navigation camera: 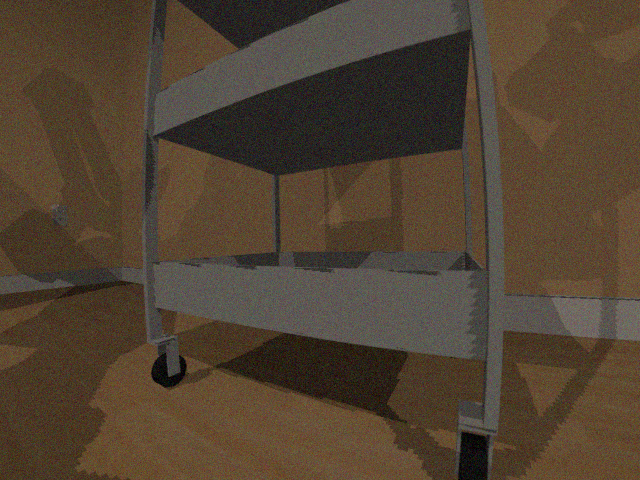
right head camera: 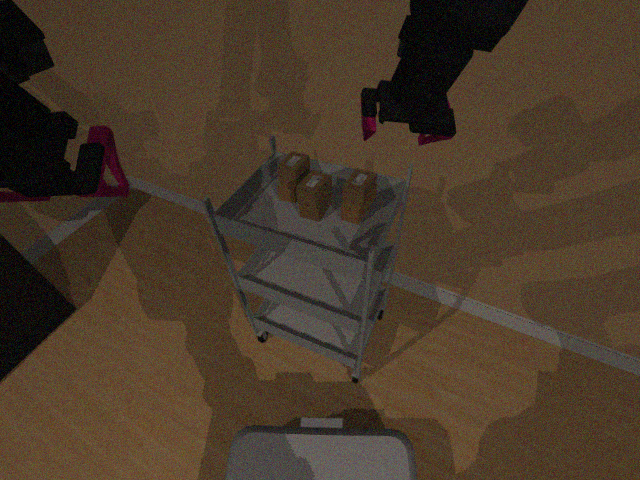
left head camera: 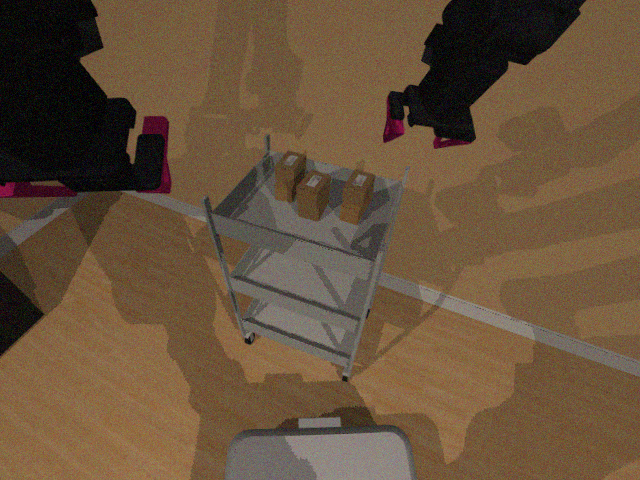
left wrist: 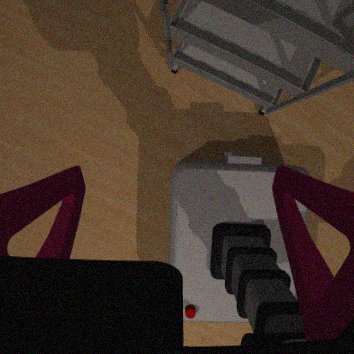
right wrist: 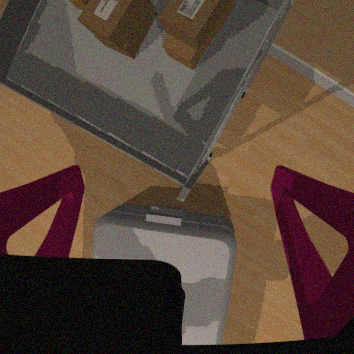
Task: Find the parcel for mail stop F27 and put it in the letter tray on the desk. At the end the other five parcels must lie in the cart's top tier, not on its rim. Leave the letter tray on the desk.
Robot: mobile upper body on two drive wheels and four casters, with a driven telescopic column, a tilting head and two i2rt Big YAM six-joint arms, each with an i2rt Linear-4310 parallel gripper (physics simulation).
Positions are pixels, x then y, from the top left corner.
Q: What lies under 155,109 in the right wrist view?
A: A grey three-tier cart.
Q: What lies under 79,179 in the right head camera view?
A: My left gripper.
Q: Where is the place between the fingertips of my left gripper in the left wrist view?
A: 178,176
